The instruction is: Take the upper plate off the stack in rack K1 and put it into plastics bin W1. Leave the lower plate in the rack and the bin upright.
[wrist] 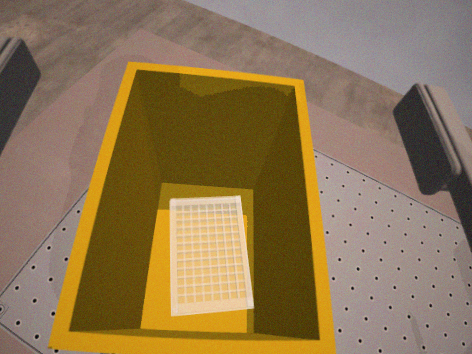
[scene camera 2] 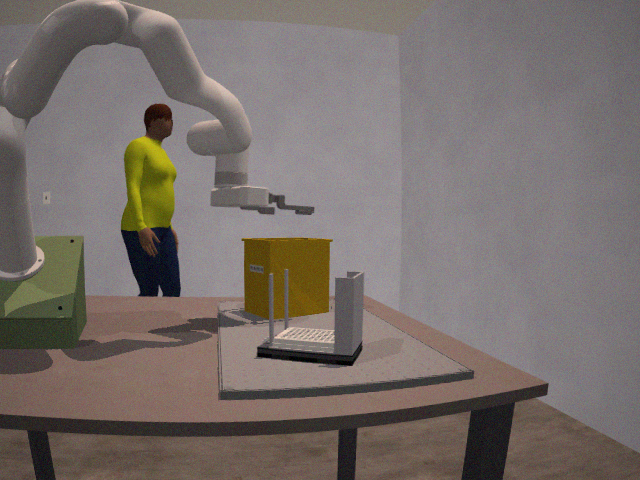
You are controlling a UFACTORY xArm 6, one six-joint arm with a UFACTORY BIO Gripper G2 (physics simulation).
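Places are measured from the arm's base along level axes (x ahead, y left, z up), in millimetres.
Where they show: hand, tool point: (wrist: 228, 114) (scene camera 2: 284, 210); arm's base, link origin: (scene camera 2: 17, 263).
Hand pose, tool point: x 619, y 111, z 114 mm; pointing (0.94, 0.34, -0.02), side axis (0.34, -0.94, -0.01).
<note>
Things, the pixels of their top centre, and the offset from my tool point. Level surfaces: height alone.
- yellow plastics bin W1, top centre: (wrist: 209, 177) (scene camera 2: 286, 238) 9 mm ahead, 8 mm left, 68 mm down
- Rack K1, top centre: (scene camera 2: 311, 272) 45 mm back, 360 mm right, 110 mm down
- white gridded plate, top centre: (scene camera 2: 317, 335) 36 mm back, 366 mm right, 214 mm down
- grey perforated board, surface height: 248 mm down
- brown table, surface height: 261 mm down
The yellow plastics bin W1 (scene camera 2: 310, 273) (wrist: 317, 250) stands upright behind the rack. In the wrist view a clear, gridded plate (wrist: 210, 255) lies inside it, apparently flat on the bin floor and slightly turned. Rack K1 (scene camera 2: 347, 315) has a black base, two thin posts and a tall grey corner wall. One white gridded plate (scene camera 2: 308, 334) sits low in it, partly hidden by the wall. My gripper (scene camera 2: 285, 210) (wrist: 222, 117) is open and empty, above the bin's rim, with its fingers wide apart.
The rack and bin stand on a grey perforated board (scene camera 2: 289, 379) on the brown table (scene camera 2: 139, 387). A green block (scene camera 2: 41, 330) carries the arm's base at the left. A person in a yellow top (scene camera 2: 149, 180) stands behind the table.
</note>
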